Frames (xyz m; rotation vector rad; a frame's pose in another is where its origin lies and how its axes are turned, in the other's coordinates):
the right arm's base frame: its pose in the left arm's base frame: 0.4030 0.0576 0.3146 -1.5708 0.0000 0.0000
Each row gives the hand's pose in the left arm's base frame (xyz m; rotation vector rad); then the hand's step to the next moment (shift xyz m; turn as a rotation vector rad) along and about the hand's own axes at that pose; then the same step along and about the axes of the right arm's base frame.
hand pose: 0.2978 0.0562 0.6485 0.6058 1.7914 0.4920
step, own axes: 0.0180 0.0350 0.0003 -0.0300 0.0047 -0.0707
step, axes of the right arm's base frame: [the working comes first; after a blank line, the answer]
step, axes of the left arm's base frame: 0.0014 0.0386 0.0077 -0.0597 -0.0171 0.0454

0.0014 -0.0077 0.0386 -0.0597 -0.0454 -0.0171
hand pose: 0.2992 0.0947 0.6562 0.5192 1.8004 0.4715
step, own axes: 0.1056 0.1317 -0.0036 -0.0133 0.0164 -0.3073
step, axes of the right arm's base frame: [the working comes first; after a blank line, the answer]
step, axes of the left arm's base frame: -0.0159 0.1679 -0.0080 -0.2899 -0.0114 0.1035

-0.0159 0.0080 0.1679 -0.2899 -0.1035 -0.0114
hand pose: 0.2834 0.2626 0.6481 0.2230 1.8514 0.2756
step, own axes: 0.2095 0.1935 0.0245 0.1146 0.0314 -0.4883
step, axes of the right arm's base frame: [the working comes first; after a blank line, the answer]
step, axes of the left arm's base frame: -0.0350 0.2474 -0.1397 -0.5001 0.0265 0.0423

-0.0350 0.1397 0.2474 -0.5001 -0.0423 0.0265
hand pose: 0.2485 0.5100 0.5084 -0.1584 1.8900 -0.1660
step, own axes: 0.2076 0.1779 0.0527 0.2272 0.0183 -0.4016
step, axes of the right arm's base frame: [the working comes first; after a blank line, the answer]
step, axes of the left arm's base frame: -0.0209 0.1327 -0.2439 -0.4533 -0.0111 -0.0872

-0.0209 0.2439 0.1327 -0.4533 0.0872 -0.0111
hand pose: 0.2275 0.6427 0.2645 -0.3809 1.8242 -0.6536
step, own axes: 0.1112 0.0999 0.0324 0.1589 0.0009 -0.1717
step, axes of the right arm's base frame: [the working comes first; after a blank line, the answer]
step, axes of the left arm's base frame: -0.0019 0.0100 -0.1526 -0.2153 -0.0444 -0.0801

-0.0019 0.1526 0.0100 -0.2153 0.0801 -0.0444
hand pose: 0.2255 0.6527 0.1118 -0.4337 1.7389 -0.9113
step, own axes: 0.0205 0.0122 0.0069 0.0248 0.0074 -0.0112
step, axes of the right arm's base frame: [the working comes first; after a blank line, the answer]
step, axes of the left arm's base frame: 0.0008 -0.0086 -0.0233 -0.0182 -0.0080 -0.0200

0.0008 0.0233 -0.0086 -0.0182 0.0200 -0.0080
